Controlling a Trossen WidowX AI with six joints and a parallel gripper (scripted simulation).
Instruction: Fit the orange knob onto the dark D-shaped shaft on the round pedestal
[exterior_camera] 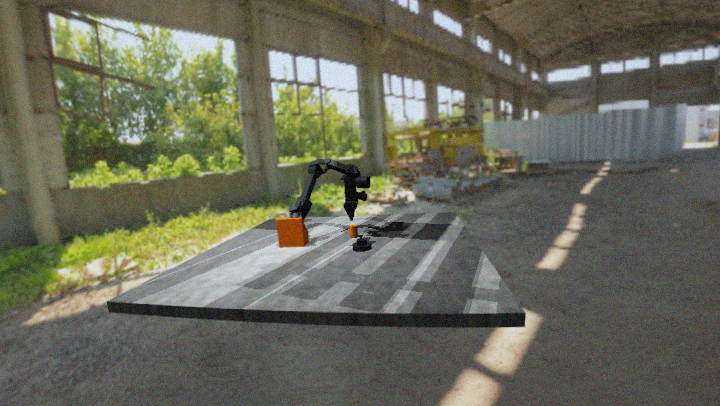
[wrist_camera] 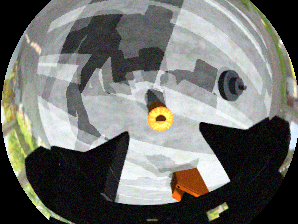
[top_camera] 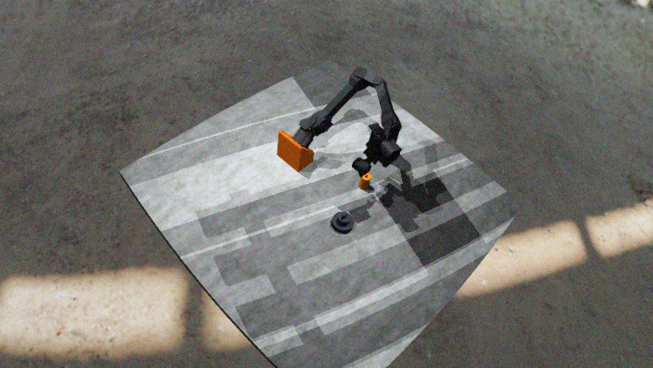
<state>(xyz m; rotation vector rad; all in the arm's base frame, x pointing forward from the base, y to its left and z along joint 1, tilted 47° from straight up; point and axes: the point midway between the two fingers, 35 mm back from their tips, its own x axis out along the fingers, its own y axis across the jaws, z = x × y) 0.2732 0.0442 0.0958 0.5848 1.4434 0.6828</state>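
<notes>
Now: gripper tip 70 mm above the orange knob. The rest, counted from my gripper tip: dark round pedestal (200 mm to the right, 60 mm below, 60 mm ahead).
</notes>
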